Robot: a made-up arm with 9 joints.
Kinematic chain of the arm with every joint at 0, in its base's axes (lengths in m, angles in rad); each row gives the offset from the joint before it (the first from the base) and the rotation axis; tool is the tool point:
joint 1: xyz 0 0 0.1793 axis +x
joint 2: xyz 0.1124 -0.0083 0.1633 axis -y
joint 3: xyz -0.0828 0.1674 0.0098 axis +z
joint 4: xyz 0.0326 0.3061 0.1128 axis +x
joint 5: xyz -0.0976 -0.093 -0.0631 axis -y
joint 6: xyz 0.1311 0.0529 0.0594 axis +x
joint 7: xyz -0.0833 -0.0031 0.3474 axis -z
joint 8: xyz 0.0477 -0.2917 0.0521 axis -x
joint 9: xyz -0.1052 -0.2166 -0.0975 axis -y
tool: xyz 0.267 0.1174 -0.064
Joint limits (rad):
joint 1: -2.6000..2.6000
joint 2: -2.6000..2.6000
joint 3: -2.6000..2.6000
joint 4: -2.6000..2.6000
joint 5: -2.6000..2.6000
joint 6: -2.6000..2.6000
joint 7: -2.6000..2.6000
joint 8: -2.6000..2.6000
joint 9: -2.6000..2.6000
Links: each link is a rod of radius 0.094 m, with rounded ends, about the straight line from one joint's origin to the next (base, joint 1, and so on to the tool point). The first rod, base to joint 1, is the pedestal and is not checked.
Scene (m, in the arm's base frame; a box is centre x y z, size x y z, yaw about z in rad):
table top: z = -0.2
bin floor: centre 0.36 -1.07 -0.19 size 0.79 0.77 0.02 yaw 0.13
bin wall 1: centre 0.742 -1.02 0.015 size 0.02 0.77 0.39 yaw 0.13
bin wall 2: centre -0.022 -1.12 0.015 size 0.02 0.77 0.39 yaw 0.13
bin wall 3: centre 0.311 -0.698 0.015 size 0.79 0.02 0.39 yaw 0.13
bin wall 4: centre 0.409 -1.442 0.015 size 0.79 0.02 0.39 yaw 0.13
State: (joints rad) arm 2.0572 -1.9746 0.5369 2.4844 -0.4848 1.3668 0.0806 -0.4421 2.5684
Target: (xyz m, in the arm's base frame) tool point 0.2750 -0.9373 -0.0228
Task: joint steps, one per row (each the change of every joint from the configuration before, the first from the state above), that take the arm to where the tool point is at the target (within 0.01 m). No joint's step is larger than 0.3 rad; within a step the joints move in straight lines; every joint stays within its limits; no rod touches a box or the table.
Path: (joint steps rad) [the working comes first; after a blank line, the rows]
Joints at the target: 2.0552 -2.3242 0.6923 2.0939 -0.7058 1.2450 0.4847 -0.5925 2.6000
Straight joint move there: clear.

1: -0.0010 -0.1748 0.0777 -0.1953 -0.1105 -0.0609 0.2020 -0.0752 0.0158
2: -0.0010 -0.1748 0.0777 -0.1952 -0.1105 -0.0609 0.2021 -0.0752 0.0158

